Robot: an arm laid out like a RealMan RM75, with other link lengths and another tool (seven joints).
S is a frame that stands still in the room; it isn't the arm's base.
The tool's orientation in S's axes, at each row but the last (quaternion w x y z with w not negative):
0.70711, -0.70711, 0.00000, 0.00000
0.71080, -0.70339, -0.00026, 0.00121
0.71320, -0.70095, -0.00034, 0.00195
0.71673, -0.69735, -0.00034, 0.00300
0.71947, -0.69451, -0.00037, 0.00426
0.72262, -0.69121, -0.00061, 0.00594
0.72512, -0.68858, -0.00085, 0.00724
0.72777, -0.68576, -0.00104, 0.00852
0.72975, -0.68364, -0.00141, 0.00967
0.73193, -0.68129, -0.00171, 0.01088
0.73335, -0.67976, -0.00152, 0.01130
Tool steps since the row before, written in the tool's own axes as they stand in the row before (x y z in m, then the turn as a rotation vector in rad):
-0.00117, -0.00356, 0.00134, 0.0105, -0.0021, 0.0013
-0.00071, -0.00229, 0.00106, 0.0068, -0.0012, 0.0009
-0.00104, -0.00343, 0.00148, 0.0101, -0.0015, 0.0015
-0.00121, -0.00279, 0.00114, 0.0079, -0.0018, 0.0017
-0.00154, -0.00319, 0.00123, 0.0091, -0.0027, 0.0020
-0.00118, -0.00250, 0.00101, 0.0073, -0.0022, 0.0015
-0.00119, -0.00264, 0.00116, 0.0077, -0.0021, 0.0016
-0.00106, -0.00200, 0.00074, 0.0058, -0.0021, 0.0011
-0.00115, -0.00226, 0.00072, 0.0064, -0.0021, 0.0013
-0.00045, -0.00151, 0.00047, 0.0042, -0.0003, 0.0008
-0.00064, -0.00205, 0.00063, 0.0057, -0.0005, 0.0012
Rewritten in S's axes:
-0.00117, 0.00134, 0.00356, 0.0105, 0.0013, 0.0021
-0.00071, 0.00103, 0.00230, 0.0068, 0.0009, 0.0012
-0.00104, 0.00142, 0.00346, 0.0101, 0.0015, 0.0015
-0.00120, 0.00106, 0.00282, 0.0079, 0.0017, 0.0018
-0.00153, 0.00111, 0.00324, 0.0091, 0.0020, 0.0027
-0.00117, 0.00089, 0.00255, 0.0073, 0.0015, 0.0022
-0.00118, 0.00101, 0.00271, 0.0077, 0.0016, 0.0021
-0.00105, 0.00061, 0.00205, 0.0058, 0.0011, 0.0021
-0.00113, 0.00055, 0.00231, 0.0064, 0.0013, 0.0021
-0.00044, 0.00035, 0.00155, 0.0042, 0.0009, 0.0003
-0.00062, 0.00046, 0.00210, 0.0057, 0.0013, 0.0005

